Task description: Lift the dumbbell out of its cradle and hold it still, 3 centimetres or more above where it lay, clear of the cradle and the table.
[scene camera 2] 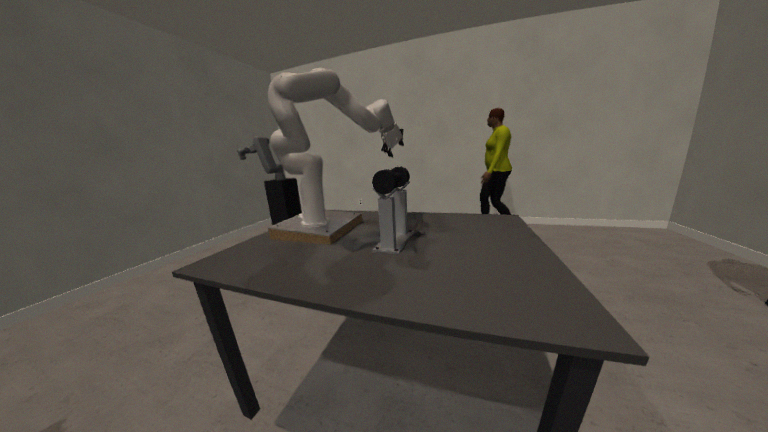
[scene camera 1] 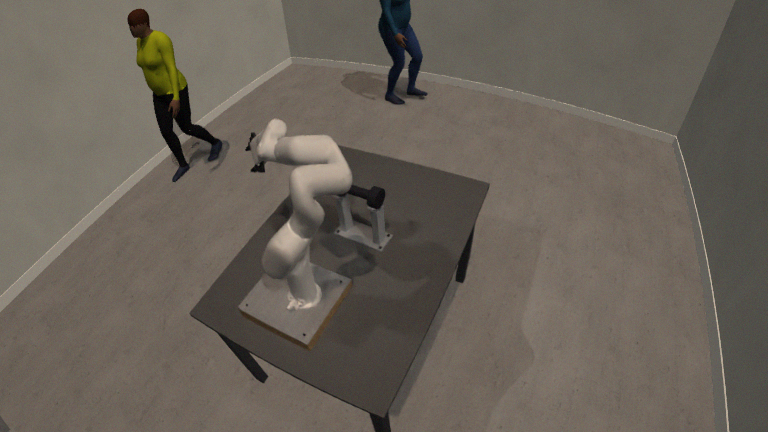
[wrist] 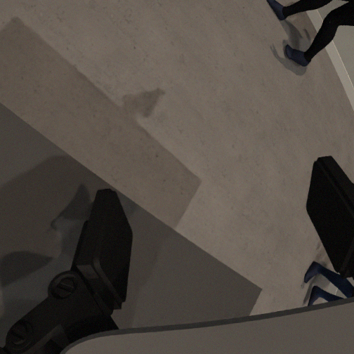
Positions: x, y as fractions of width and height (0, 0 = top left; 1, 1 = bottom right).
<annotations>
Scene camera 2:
black dumbbell: 0.50, 0.42
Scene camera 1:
light grey cradle: 0.49, 0.55
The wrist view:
gripper: 0.61, 0.56
</annotations>
